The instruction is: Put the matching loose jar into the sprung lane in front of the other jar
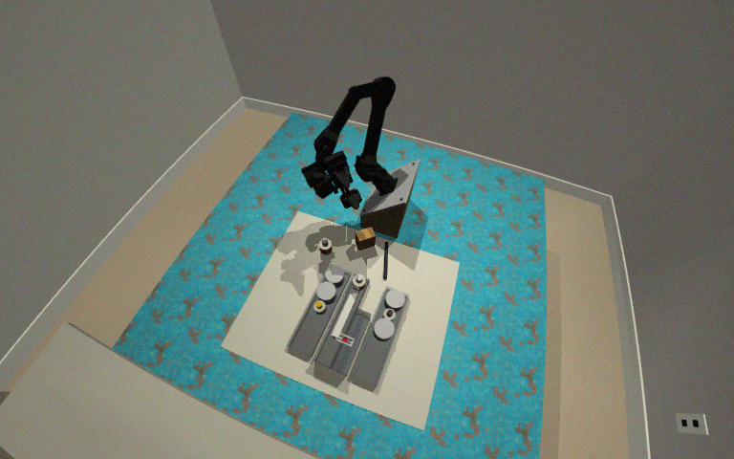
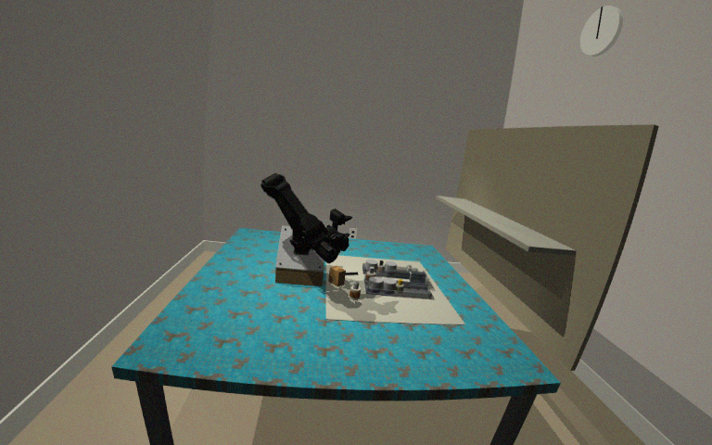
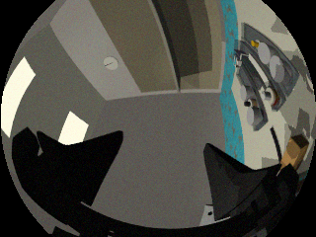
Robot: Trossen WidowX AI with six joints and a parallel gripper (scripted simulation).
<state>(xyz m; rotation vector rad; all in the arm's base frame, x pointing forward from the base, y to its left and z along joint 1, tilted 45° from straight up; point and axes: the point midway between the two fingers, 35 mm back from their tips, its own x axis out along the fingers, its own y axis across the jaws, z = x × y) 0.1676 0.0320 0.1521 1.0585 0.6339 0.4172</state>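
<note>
Now: the brown block 25 cm below my gripper tip, 3 cm to the left of it and 3 cm behind it. From my gripper tip the other things lie so: red dot 32 cm ahead, 21 cm below, 9 cm to the left; black rod 28 cm below, 13 cm to the left, 1 cm ahead.
</note>
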